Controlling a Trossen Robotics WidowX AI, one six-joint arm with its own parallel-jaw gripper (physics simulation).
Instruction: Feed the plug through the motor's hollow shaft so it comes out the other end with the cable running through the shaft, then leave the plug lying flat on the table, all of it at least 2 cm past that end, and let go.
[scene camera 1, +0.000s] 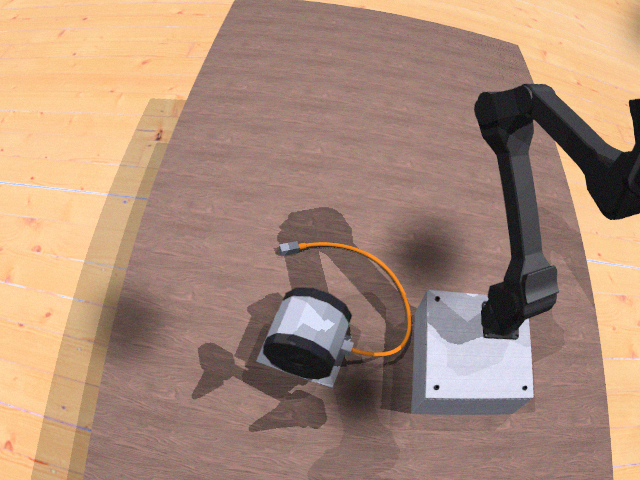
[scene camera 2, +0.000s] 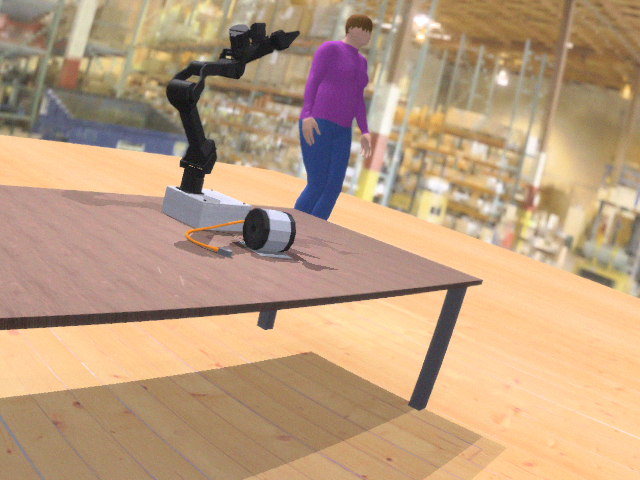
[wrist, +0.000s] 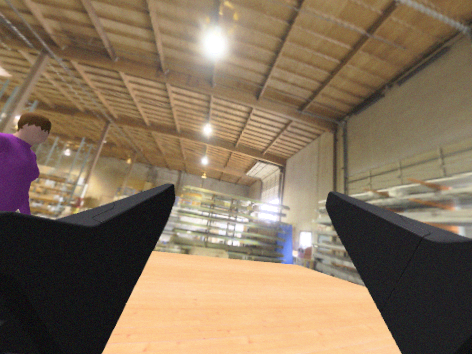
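Pixels of known places: gripper, between the fingertips: (scene camera 2: 292, 34) (wrist: 251, 195); arm's base, origin of its link: (scene camera 1: 500, 321) (scene camera 2: 189, 191).
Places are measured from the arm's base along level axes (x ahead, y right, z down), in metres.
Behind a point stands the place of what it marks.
Note:
The motor (scene camera 1: 310, 322) {x 0.296, y -0.045, z -0.024 m} (scene camera 2: 280, 231) {x 0.344, y -0.027, z 0.014 m}, a pale cylinder with black end caps, lies on its side on a thin plate on the table. The orange cable (scene camera 1: 330, 244) {x 0.271, y 0.156, z 0.070 m} leaves a small block (scene camera 1: 347, 346) {x 0.239, y -0.055, z 0.018 m} on the motor's side and curves around outside it. The grey plug (scene camera 1: 288, 248) {x 0.338, y 0.132, z 0.064 m} (scene camera 2: 224, 253) {x 0.342, y 0.142, z 0.072 m} at its free end lies on the table, apart from the motor, off the black end that faces scene camera 2. The shaft opening is hard to make out. My gripper (scene camera 2: 293, 38) {x 0.016, y -0.227, z -0.533 m} (wrist: 251, 195) {x 0.016, y -0.227, z -0.533 m} is open and empty, high above the table, well away from plug and motor.
The arm's grey base box (scene camera 1: 478, 369) {x 0.042, y -0.087, z 0.000 m} (scene camera 2: 222, 212) {x 0.125, y -0.028, z 0.027 m} stands beside the cable's bend. The brown table (scene camera 1: 330, 129) {x 0.290, y 0.444, z 0.077 m} (scene camera 2: 129, 279) {x 0.476, y 0.494, z 0.077 m} has its edge and a leg (scene camera 2: 439, 351) showing. A person (scene camera 2: 336, 87) (wrist: 16, 170) in a purple top stands beyond the table.

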